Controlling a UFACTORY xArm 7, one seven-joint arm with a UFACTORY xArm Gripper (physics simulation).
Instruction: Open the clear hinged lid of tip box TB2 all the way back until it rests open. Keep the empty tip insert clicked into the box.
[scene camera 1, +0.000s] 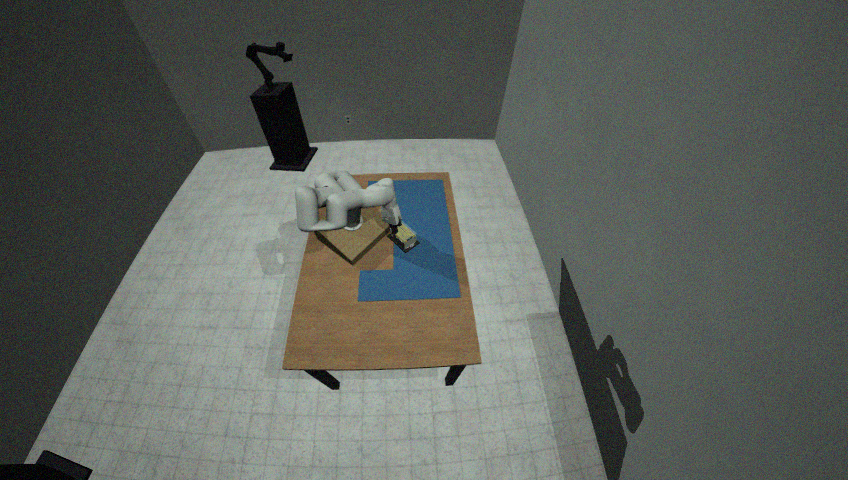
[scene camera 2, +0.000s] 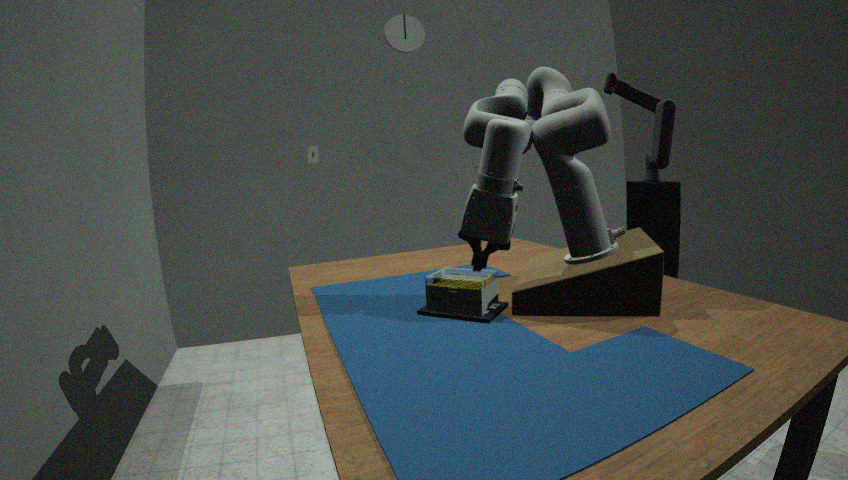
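Where they show: gripper, fingertip midpoint: (scene camera 1: 395, 233) (scene camera 2: 477, 269); arm's base, origin of the base link: (scene camera 1: 351, 221) (scene camera 2: 591, 254).
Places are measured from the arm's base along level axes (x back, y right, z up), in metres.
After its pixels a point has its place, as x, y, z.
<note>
The tip box (scene camera 1: 407, 238) {-0.322, 0.072, -0.010} (scene camera 2: 455, 299) {-0.316, -0.012, -0.051} stands upright on a dark base plate (scene camera 1: 408, 250) {-0.330, 0.096, -0.083} (scene camera 2: 489, 320) {-0.266, -0.066, -0.083} on the blue mat. Its body looks grey, with a yellow insert (scene camera 2: 457, 284) {-0.302, 0.021, -0.031} sitting in it. The clear lid (scene camera 2: 441, 274) {-0.330, 0.036, -0.011} shows as a low transparent rim over the top of the box and looks down; its exact angle is too small to tell. My gripper (scene camera 1: 395, 229) {-0.253, 0.043, -0.011} (scene camera 2: 478, 268) {-0.253, 0.043, -0.011} is shut and empty. Its fingertips are at the lid's rear edge, on the side toward the arm base; whether they touch it I cannot tell.
The blue mat (scene camera 1: 419, 285) {-0.412, 0.299, -0.088} (scene camera 2: 452, 380) {-0.387, -0.261, -0.088} lies on the wooden table (scene camera 1: 380, 333) {-0.264, 0.567, -0.091} (scene camera 2: 726, 297) {0.258, -0.186, -0.091}. The arm stands on a wedge-shaped wooden block (scene camera 1: 352, 249) {-0.045, 0.163, -0.032} (scene camera 2: 589, 291) {-0.079, -0.117, -0.040} beside the box. A second, dark arm on a black pedestal (scene camera 1: 282, 124) (scene camera 2: 653, 220) stands on the floor beyond the table.
</note>
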